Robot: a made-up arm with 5 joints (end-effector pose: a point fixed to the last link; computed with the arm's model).
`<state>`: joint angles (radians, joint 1 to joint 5).
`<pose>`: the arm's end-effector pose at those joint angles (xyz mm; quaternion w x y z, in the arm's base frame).
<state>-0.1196 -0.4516 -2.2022 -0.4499 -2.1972</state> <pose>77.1 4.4 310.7 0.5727 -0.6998 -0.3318 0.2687</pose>
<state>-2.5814 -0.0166 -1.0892 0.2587 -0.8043</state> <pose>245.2 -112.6 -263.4 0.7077 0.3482 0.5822 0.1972</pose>
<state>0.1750 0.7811 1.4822 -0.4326 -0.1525</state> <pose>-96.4 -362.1 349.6 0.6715 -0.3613 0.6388 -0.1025</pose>
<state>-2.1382 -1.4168 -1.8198 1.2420 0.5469</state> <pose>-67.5 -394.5 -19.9 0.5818 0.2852 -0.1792 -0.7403</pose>
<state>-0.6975 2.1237 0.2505 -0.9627 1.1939</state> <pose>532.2 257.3 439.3 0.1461 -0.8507 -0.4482 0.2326</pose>
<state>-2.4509 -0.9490 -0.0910 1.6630 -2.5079</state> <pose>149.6 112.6 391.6 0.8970 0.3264 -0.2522 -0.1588</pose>
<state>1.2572 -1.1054 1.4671 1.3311 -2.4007</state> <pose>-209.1 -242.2 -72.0 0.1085 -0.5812 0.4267 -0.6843</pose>
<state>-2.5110 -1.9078 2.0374 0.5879 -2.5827</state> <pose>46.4 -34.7 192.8 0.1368 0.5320 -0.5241 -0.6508</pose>
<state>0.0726 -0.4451 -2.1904 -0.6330 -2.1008</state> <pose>53.4 28.1 368.0 0.6098 -0.6890 -0.3645 0.1437</pose>
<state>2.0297 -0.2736 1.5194 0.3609 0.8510</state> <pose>208.4 -394.0 32.2 0.9362 0.2236 -0.1424 -0.2308</pose>
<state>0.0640 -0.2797 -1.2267 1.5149 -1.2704</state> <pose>-31.0 -289.7 417.4 0.1884 0.2177 -0.7634 0.5782</pose>
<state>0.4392 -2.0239 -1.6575 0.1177 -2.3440</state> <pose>-154.7 355.5 400.3 0.5081 -0.1734 -0.8432 0.0281</pose>
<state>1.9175 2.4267 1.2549 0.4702 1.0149</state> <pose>-934.6 191.6 -371.7 0.1515 -0.2394 0.2431 0.9277</pose>
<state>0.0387 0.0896 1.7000 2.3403 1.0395</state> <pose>-657.5 -40.6 241.5 0.0928 -0.4014 -0.5249 0.7448</pose>
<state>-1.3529 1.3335 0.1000 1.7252 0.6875</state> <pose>562.3 -605.9 62.7 0.6639 -0.0940 0.6195 -0.4082</pose>
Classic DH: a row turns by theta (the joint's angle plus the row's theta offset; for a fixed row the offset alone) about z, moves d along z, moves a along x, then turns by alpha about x. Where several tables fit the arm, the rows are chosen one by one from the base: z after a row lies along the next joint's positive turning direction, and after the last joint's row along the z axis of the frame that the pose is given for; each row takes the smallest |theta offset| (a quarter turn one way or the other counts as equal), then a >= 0, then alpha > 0; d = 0 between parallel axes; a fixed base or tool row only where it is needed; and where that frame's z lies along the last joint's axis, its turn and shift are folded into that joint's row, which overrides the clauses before.
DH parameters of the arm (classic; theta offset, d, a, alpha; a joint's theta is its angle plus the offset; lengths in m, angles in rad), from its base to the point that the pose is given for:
base (fixed): 0 0.1526 0 1.5708
joint 1: 1.5708 -0.0191 0.3816 -1.5708
joint 2: 0 0.0744 -0.066 -1.5708
joint 3: 0 -0.1789 -0.1745 -1.5708
joint 4: 1.5708 0.0601 0.1712 -1.5708
joint 5: 1.2645 0 -0.2939 3.1416
tool (fixed): 2.8353 0.1568 0 0

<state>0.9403 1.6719 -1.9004 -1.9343 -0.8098</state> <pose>-246.3 240.2 535.8 0.3072 0.6787 0.4254 0.5138</pose>
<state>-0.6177 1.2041 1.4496 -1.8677 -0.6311</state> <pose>-88.8 -308.6 592.7 0.2919 0.4274 -0.7761 -0.3604</pose>
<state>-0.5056 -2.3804 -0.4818 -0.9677 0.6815</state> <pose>174.6 20.5 149.2 0.5389 0.4495 0.3807 -0.6021</pose>
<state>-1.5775 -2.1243 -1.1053 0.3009 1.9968</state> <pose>-125.7 469.0 71.9 0.4838 -0.1573 -0.2167 0.8332</pose>
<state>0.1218 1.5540 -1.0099 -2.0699 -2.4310</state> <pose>-63.5 -331.8 538.1 0.0815 -0.7183 0.6303 -0.2831</pose>
